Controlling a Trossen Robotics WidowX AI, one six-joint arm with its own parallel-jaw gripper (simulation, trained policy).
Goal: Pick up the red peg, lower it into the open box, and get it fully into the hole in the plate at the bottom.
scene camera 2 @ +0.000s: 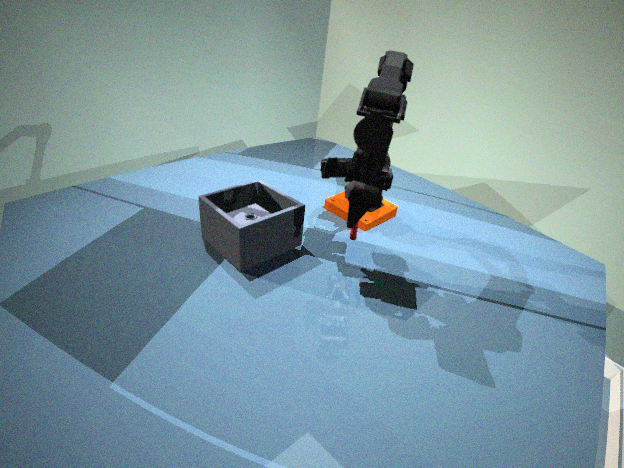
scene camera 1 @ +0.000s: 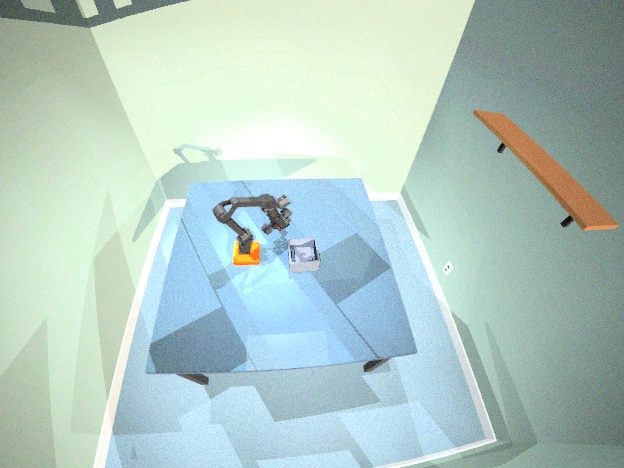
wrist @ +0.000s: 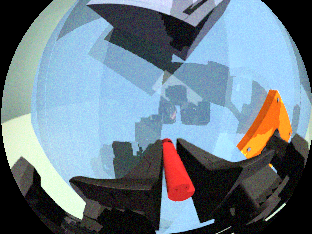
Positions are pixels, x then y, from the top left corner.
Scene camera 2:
my gripper: 349,226
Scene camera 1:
grey box: 300,266
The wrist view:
my gripper: 168,143
red peg: 179,188
